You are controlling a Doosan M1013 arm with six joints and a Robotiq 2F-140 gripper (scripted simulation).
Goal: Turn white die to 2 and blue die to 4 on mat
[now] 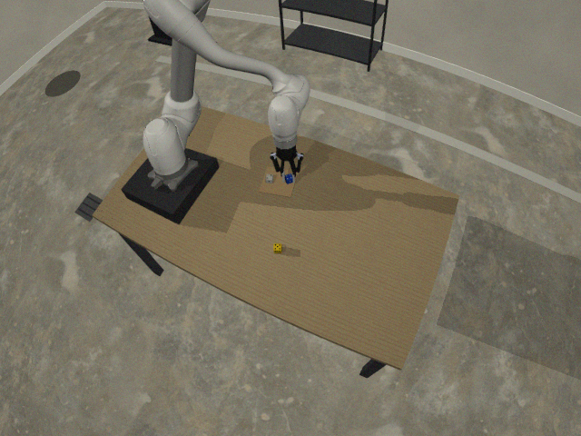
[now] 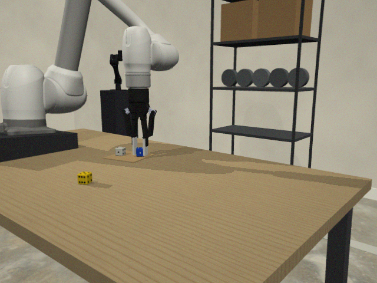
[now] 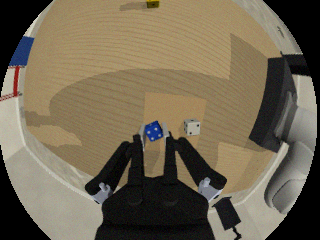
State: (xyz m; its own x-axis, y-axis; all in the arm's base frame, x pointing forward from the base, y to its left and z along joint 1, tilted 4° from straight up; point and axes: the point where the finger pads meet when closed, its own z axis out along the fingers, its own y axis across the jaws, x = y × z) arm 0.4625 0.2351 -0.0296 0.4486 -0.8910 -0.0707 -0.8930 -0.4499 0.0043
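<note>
The blue die lies 20 mm below my hand. Round my hand: white die (70 mm behind, 40 mm to the right, 20 mm below); mat (40 mm behind, 20 mm to the right, 40 mm below); yellow die (130 mm ahead, 300 mm to the right, 30 mm below).
</note>
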